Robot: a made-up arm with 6 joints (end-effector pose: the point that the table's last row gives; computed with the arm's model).
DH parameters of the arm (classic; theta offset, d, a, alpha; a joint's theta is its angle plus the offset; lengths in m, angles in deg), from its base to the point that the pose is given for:
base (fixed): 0 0.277 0.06 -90
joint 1: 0 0.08 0.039 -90
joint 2: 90 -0.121 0.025 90
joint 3: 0 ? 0.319 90
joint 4: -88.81 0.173 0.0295 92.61
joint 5: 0 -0.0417 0.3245 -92.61
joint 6: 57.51 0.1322 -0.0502 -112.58
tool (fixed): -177.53 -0.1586 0 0
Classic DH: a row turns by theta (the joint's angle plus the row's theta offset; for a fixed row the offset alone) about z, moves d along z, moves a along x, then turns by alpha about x.
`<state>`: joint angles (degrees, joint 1 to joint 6).
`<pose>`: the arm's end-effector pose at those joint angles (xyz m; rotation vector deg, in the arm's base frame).
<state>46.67 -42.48 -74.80 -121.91 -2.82 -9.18</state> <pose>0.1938 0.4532 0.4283 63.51 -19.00 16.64</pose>
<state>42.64 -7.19 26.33 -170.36 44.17 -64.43</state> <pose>0.4016 -0.5221 0.4797 19.79 112.93 131.38</pose>
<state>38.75 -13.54 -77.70 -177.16 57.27 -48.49</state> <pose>0.3821 0.4510 0.8627 89.79 -128.46 -16.50</pose>
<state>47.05 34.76 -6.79 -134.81 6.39 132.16</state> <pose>0.5071 0.1505 0.5530 109.35 48.70 -28.37</pose>
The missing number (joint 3, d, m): -0.094
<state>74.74 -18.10 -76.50 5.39 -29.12 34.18</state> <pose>0.4201 -0.1194 0.9506 15.72 170.64 41.08</pose>
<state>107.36 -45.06 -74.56 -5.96 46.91 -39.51</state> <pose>0.6090 0.2617 0.5327 25.13 125.23 -39.92</pose>
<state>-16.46 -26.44 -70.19 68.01 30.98 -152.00</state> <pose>-0.2230 0.2772 0.9018 12.49 -39.37 26.96</pose>
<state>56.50 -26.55 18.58 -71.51 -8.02 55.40</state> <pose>0.2934 -0.0357 0.7511 137.22 93.14 -6.93</pose>
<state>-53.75 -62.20 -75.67 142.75 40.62 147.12</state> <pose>-0.4987 0.3937 0.3501 -27.82 -39.90 101.31</pose>
